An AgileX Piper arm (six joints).
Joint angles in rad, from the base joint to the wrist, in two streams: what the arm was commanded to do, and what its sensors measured. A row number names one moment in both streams.
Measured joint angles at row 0:
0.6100 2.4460 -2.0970 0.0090 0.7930 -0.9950
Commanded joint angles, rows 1 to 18:
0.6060 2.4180 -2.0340 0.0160 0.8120 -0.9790
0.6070 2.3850 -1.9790 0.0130 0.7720 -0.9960
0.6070 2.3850 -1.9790 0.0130 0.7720 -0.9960
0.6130 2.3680 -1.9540 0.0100 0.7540 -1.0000
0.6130 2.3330 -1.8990 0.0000 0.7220 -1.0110
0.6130 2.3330 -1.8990 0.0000 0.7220 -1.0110
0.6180 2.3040 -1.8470 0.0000 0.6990 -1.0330
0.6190 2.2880 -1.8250 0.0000 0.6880 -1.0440
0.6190 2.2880 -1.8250 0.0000 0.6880 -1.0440
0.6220 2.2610 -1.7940 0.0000 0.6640 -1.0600
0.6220 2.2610 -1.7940 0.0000 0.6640 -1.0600
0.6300 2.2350 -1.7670 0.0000 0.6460 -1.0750
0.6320 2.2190 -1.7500 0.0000 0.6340 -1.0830
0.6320 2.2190 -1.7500 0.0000 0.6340 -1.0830
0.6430 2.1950 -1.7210 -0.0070 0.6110 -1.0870
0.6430 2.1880 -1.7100 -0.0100 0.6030 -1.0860
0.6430 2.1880 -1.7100 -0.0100 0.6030 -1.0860
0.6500 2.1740 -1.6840 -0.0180 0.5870 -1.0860
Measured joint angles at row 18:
0.6450 2.2150 -1.7100 0.0000 0.6400 -1.0770
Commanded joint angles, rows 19 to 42:
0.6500 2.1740 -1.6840 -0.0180 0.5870 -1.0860
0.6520 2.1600 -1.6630 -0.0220 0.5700 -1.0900
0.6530 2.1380 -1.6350 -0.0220 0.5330 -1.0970
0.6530 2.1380 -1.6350 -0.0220 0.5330 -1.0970
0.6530 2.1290 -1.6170 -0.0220 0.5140 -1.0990
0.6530 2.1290 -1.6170 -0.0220 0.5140 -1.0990
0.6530 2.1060 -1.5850 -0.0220 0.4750 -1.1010
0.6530 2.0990 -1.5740 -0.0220 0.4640 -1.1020
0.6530 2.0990 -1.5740 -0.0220 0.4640 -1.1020
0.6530 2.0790 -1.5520 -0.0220 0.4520 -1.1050
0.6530 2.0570 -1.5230 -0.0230 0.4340 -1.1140
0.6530 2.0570 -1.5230 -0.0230 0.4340 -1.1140
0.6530 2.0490 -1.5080 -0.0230 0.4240 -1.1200
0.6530 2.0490 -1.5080 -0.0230 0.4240 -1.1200
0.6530 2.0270 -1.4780 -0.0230 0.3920 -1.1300
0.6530 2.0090 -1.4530 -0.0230 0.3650 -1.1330
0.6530 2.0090 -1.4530 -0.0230 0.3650 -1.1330
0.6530 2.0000 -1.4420 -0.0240 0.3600 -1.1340
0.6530 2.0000 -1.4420 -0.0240 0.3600 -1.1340
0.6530 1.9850 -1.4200 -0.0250 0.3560 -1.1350
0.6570 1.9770 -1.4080 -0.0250 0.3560 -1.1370
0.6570 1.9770 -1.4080 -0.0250 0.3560 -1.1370
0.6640 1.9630 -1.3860 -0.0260 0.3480 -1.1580
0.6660 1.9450 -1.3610 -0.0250 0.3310 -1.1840
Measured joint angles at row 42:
0.6690 1.9960 -1.3830 -0.0090 0.3860 -1.1620
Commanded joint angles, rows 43 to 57:
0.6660 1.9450 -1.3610 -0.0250 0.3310 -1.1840
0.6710 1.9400 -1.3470 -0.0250 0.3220 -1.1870
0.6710 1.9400 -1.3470 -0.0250 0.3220 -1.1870
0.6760 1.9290 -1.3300 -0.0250 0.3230 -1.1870
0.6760 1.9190 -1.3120 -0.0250 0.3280 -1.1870
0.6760 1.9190 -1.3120 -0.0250 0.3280 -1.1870
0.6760 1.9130 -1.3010 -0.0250 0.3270 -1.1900
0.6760 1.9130 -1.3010 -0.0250 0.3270 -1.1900
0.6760 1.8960 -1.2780 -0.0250 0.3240 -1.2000
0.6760 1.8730 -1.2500 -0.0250 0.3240 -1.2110
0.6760 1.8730 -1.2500 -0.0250 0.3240 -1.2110
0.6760 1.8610 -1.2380 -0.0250 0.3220 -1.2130
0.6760 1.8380 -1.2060 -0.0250 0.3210 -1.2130
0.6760 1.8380 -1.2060 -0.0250 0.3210 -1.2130
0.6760 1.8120 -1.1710 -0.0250 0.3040 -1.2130
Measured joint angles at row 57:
0.6840 1.8690 -1.2000 -0.0130 0.3690 -1.2250
